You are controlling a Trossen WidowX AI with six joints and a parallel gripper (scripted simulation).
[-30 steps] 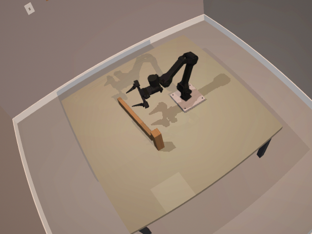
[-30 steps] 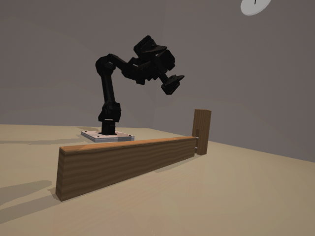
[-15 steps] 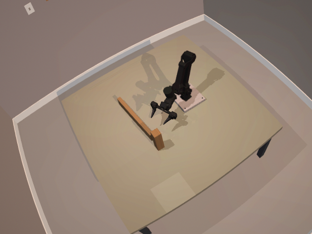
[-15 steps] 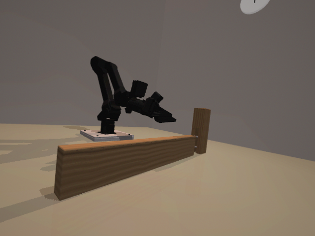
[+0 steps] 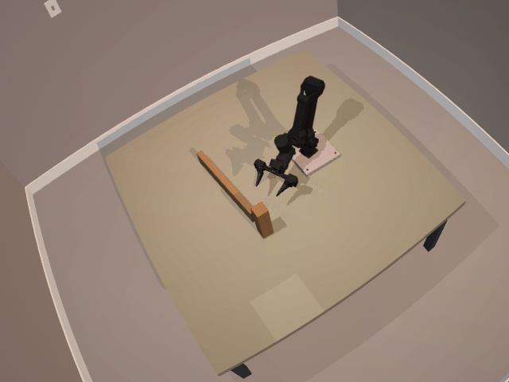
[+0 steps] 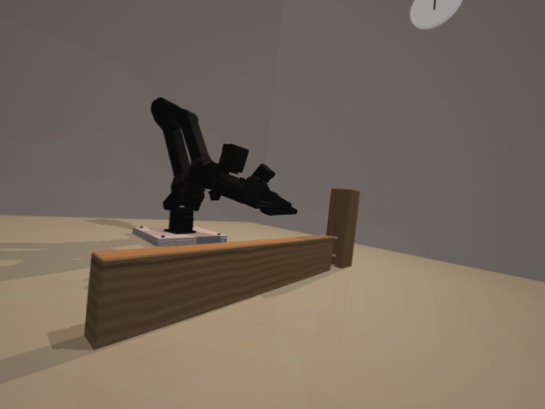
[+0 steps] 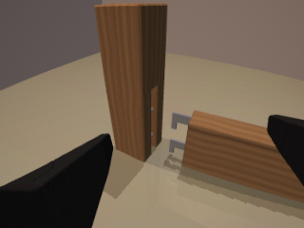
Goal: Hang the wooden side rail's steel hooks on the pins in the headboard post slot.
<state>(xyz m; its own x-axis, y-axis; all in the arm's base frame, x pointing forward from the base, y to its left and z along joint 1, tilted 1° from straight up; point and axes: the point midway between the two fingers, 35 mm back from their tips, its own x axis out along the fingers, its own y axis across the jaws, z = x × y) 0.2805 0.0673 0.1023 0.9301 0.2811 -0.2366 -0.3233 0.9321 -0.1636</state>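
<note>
Right now my gripper tip is 90 mm short of the headboard post, 70 mm to the right of it and 40 mm above it.
</note>
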